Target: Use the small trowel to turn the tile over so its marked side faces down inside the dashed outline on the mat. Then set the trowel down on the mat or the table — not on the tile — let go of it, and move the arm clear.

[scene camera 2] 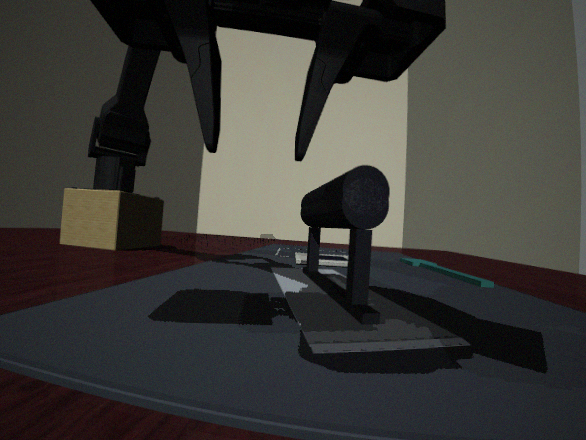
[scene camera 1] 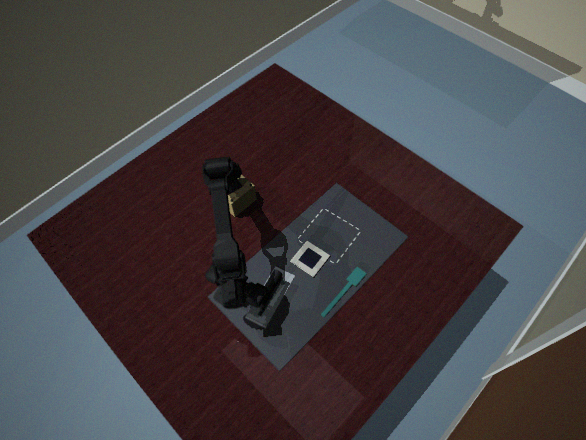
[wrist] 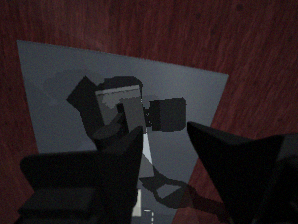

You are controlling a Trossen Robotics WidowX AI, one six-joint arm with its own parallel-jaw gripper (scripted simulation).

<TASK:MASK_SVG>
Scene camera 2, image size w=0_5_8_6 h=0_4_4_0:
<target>my gripper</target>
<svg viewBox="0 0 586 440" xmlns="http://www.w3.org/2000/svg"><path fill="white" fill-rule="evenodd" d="M90 0L118 39L121 40L120 42L134 49L172 52L173 57L178 62L187 64L200 119L199 123L206 148L210 153L216 153L221 125L222 66L220 50L215 37L217 26L315 41L316 48L308 68L296 131L295 161L302 161L322 115L321 112L335 83L344 84L350 82L353 76L383 82L395 80L446 29L445 0L363 0L360 6L332 0Z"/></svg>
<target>trowel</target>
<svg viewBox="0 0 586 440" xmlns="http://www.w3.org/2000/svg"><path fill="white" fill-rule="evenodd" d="M303 197L301 201L301 218L306 225L310 226L307 265L303 269L271 267L271 270L310 347L312 347L312 353L372 352L377 350L470 345L456 334L450 333L450 331L429 322L427 319L369 289L372 230L365 229L372 229L380 225L385 220L389 211L390 186L387 178L380 170L368 165L354 167ZM321 228L350 229L347 277L334 270L318 269Z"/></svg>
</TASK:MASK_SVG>
